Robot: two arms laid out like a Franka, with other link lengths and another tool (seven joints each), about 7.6 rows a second.
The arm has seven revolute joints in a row. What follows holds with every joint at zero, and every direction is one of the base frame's.
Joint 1 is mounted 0.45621 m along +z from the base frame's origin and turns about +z.
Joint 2 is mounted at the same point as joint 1 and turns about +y.
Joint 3 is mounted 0.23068 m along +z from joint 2 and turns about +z.
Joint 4 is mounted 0.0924 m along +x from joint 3 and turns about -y.
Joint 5 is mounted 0.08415 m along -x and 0.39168 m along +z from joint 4 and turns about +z.
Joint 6 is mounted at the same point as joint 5 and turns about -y.
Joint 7 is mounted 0.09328 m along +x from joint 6 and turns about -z.
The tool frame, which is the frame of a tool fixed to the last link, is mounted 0.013 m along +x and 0.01 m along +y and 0.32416 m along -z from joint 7; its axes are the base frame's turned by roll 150, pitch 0 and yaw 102.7 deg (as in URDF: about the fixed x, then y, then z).
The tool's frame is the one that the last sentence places.
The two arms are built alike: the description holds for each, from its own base.
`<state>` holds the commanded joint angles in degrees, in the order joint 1, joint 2, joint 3, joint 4, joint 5, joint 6, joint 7, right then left.
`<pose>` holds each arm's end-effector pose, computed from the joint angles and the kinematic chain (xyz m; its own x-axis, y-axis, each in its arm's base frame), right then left.
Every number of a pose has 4 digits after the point.
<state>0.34 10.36 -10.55 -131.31 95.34 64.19 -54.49 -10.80 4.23 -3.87 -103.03 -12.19 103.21 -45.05</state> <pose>0.4933 0.2478 0.4765 -0.3110 -0.3582 0.8803 0.8441 -0.5297 0.0827 0.5506 -0.1924 0.3169 -0.7256 0.6865 -0.0462 0.6451 0.7021 0.3016</pose>
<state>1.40 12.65 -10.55 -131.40 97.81 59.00 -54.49 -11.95 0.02 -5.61 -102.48 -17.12 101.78 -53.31</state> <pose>0.4807 0.2505 0.4884 -0.2814 -0.4514 0.8468 0.8651 -0.5011 0.0204 0.5349 -0.2449 0.3671 -0.7933 0.6010 -0.0973 0.5665 0.7872 0.2438</pose>
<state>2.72 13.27 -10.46 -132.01 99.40 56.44 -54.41 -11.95 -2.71 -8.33 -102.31 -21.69 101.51 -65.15</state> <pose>0.4708 0.2574 0.4969 -0.2607 -0.5025 0.8244 0.8789 -0.4767 -0.0126 0.5153 -0.2922 0.4018 -0.8836 0.4587 -0.0943 0.4401 0.8822 0.1672</pose>
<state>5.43 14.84 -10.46 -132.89 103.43 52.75 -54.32 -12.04 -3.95 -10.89 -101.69 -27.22 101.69 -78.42</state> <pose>0.4617 0.2677 0.5079 -0.2309 -0.5801 0.7811 0.8895 -0.4512 -0.0721 0.4930 -0.3427 0.4298 -0.9576 0.2857 -0.0380 0.2829 0.9570 0.0649</pose>
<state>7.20 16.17 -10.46 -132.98 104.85 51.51 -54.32 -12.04 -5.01 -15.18 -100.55 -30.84 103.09 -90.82</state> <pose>0.4561 0.2774 0.5057 -0.2053 -0.6064 0.7682 0.8973 -0.4300 -0.0995 0.4678 -0.3989 0.4598 -0.9879 0.1539 0.0182 0.1539 0.9881 0.0000</pose>
